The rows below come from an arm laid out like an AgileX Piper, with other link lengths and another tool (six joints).
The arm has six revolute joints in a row. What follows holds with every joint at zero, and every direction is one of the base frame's.
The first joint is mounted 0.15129 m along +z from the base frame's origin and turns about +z.
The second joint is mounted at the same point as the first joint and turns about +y.
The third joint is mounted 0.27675 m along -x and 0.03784 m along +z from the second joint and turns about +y.
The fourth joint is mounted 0.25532 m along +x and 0.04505 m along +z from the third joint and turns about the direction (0.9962, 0, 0.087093).
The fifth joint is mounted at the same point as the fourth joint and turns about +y.
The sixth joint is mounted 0.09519 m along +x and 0.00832 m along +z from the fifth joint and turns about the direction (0.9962, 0, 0.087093).
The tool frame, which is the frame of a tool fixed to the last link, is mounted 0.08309 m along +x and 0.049 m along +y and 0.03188 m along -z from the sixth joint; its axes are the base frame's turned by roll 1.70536, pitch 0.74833 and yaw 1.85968 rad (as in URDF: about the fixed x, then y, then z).
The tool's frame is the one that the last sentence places.
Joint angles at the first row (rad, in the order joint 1, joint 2, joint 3, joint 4, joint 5, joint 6):
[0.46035 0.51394 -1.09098 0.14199 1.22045 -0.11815]
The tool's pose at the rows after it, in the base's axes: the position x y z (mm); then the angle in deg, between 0 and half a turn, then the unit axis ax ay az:
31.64 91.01 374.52 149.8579 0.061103 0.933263 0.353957
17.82 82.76 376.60 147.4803 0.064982 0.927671 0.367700
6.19 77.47 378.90 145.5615 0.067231 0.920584 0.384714
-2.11 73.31 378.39 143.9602 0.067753 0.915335 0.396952
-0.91 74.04 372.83 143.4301 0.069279 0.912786 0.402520
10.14 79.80 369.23 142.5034 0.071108 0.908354 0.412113
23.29 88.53 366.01 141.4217 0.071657 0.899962 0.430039
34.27 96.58 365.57 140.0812 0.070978 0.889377 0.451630
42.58 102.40 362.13 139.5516 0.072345 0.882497 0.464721
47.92 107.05 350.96 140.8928 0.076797 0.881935 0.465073
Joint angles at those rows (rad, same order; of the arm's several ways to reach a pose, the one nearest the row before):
[0.46046 0.44374 -1.09100 0.12382 1.25708 -0.08391]
[0.46034 0.37719 -1.09100 0.11233 1.27348 -0.06599]
[0.46031 0.32255 -1.09099 0.11086 1.28011 -0.04908]
[0.46034 0.27637 -1.08237 0.10853 1.27997 -0.03985]
[0.46032 0.25219 -1.04668 0.10854 1.25431 -0.03583]
[0.46037 0.25054 -0.99720 0.11054 1.18195 -0.03369]
[0.46034 0.25055 -0.93564 0.12436 1.08264 -0.03152]
[0.46031 0.25054 -0.88433 0.14305 0.98482 -0.03155]
[0.46039 0.25054 -0.83888 0.15725 0.91512 -0.03147]
[0.46043 0.25054 -0.78982 0.17117 0.88436 -0.02989]

